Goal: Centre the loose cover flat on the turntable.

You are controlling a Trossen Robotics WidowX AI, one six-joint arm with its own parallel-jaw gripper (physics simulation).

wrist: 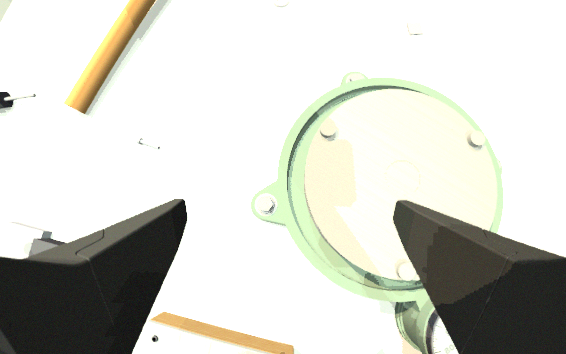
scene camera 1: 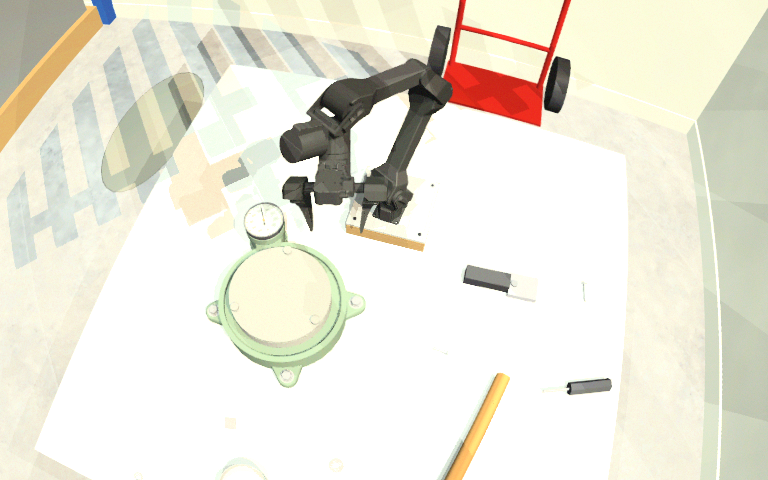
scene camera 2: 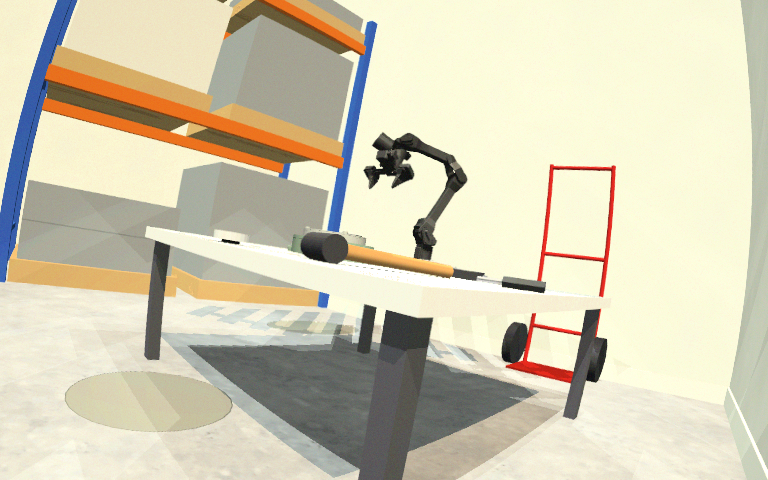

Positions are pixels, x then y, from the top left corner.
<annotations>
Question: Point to a dial gauge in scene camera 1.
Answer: At 264, 223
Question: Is my gripper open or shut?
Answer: Open.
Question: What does the wooden-handled hammer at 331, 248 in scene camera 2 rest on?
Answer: The table.
</annotations>
